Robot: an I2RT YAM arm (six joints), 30 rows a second.
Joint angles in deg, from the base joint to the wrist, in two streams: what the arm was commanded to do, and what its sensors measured. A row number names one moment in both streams.
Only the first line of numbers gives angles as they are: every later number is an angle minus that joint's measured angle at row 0.
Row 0, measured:
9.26 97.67 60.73 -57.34 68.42 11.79
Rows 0 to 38, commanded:
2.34 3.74 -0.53 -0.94 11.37 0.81
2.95 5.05 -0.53 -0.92 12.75 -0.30
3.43 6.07 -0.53 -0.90 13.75 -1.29
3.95 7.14 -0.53 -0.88 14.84 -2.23
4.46 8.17 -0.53 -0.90 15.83 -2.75
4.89 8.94 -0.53 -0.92 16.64 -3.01
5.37 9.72 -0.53 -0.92 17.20 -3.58
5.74 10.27 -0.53 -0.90 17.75 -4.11
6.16 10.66 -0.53 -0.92 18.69 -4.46
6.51 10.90 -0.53 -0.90 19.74 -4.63
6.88 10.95 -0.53 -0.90 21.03 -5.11
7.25 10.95 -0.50 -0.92 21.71 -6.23
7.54 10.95 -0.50 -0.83 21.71 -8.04
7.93 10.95 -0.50 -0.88 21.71 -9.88
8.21 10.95 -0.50 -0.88 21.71 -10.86
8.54 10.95 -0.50 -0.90 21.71 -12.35
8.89 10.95 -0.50 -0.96 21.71 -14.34
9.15 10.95 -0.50 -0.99 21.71 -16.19
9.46 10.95 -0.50 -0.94 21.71 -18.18
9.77 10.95 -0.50 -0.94 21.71 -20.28
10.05 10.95 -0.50 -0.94 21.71 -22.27
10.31 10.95 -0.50 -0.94 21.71 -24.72
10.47 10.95 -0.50 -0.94 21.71 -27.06
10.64 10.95 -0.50 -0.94 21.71 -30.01
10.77 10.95 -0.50 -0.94 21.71 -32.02
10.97 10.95 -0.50 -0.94 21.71 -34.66
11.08 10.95 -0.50 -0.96 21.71 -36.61
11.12 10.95 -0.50 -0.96 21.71 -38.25
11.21 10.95 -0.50 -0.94 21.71 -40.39
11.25 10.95 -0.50 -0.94 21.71 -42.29
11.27 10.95 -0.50 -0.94 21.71 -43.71
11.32 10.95 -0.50 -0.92 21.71 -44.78
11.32 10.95 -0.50 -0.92 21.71 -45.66
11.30 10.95 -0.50 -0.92 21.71 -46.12
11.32 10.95 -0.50 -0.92 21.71 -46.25
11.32 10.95 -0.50 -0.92 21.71 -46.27
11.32 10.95 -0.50 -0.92 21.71 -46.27
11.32 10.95 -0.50 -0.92 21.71 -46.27
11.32 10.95 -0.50 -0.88 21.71 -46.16
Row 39, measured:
10.95 10.88 -0.31 -0.74 20.20 -43.65
